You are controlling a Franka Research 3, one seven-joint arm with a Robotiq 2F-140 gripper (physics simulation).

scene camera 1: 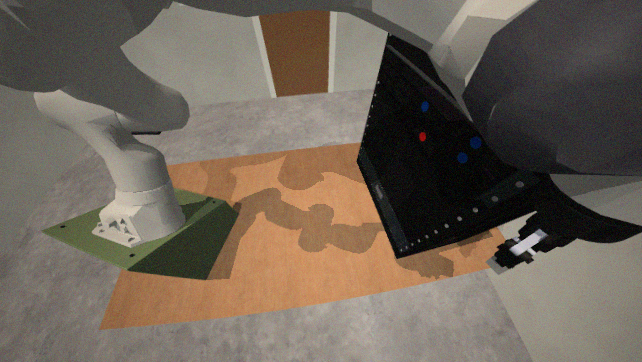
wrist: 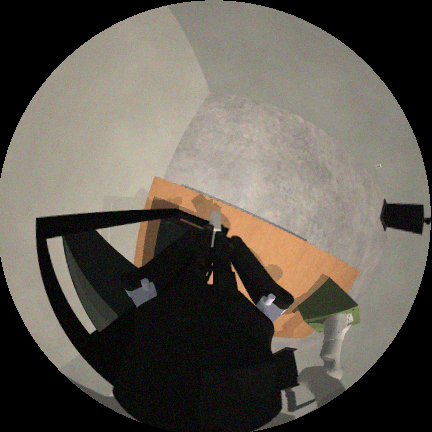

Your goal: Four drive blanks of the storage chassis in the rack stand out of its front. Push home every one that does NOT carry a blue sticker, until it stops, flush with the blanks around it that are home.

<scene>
gripper: scene camera 1; wrist
black rack: scene camera 1 434,181; wrist 95,267
same spot on gripper: (scene camera 1: pixel 514 251) = (wrist: pixel 283 311)
</scene>
